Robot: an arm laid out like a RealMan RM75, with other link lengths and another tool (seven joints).
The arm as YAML. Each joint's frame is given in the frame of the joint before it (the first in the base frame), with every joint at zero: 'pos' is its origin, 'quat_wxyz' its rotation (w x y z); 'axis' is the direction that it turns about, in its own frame. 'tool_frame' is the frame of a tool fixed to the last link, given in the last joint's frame.
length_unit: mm
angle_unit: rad
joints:
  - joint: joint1
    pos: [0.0, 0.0, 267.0]
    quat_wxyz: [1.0, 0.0, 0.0, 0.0]
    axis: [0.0, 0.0, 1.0]
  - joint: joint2
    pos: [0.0, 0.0, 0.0]
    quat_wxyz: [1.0, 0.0, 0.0, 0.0]
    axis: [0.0, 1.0, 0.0]
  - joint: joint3
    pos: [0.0, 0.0, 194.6]
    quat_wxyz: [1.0, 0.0, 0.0, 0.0]
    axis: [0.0, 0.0, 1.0]
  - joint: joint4
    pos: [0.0, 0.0, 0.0]
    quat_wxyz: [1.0, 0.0, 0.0, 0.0]
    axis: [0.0, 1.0, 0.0]
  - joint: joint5
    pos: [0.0, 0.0, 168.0]
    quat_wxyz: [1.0, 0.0, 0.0, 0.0]
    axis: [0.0, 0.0, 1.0]
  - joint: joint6
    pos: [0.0, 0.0, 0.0]
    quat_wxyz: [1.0, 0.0, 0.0, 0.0]
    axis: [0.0, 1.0, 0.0]
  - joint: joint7
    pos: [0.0, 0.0, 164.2]
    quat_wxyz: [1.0, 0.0, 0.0, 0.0]
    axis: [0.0, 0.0, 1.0]
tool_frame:
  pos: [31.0, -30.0, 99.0]
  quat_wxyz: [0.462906, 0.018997, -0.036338, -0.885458]
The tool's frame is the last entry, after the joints.
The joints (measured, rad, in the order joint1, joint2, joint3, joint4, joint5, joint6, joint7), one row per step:
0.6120 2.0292 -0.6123 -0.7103 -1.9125 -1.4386 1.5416
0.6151 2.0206 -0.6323 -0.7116 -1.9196 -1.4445 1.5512
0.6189 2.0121 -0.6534 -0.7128 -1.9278 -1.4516 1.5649
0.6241 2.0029 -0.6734 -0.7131 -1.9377 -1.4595 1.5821
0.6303 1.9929 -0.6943 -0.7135 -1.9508 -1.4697 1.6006
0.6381 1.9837 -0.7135 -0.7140 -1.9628 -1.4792 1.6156
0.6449 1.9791 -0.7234 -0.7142 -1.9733 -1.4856 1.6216
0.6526 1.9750 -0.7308 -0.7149 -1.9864 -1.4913 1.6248
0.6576 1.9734 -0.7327 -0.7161 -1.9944 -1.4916 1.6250
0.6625 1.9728 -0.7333 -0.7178 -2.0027 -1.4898 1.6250
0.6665 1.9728 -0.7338 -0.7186 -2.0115 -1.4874 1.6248
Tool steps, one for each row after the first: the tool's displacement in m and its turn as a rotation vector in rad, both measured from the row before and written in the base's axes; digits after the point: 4 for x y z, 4 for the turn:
0.0004 -0.0026 -0.0024 -0.0206 -0.0169 0.0079
0.0004 -0.0032 -0.0029 -0.0244 -0.0161 0.0060
0.0006 -0.0034 -0.0028 -0.0265 -0.0155 0.0033
0.0010 -0.0041 -0.0031 -0.0301 -0.0187 0.0037
0.0004 -0.0034 -0.0026 -0.0267 -0.0187 0.0065
0.0000 -0.0020 -0.0018 -0.0163 -0.0138 0.0074
0.0003 -0.0015 -0.0015 -0.0140 -0.0161 0.0090
0.0002 0.0002 -0.0003 -0.0034 -0.0098 0.0052
0.0003 0.0007 -0.0001 -0.0010 -0.0095 0.0041
0.0008 0.0004 -0.0005 -0.0015 -0.0093 0.0024

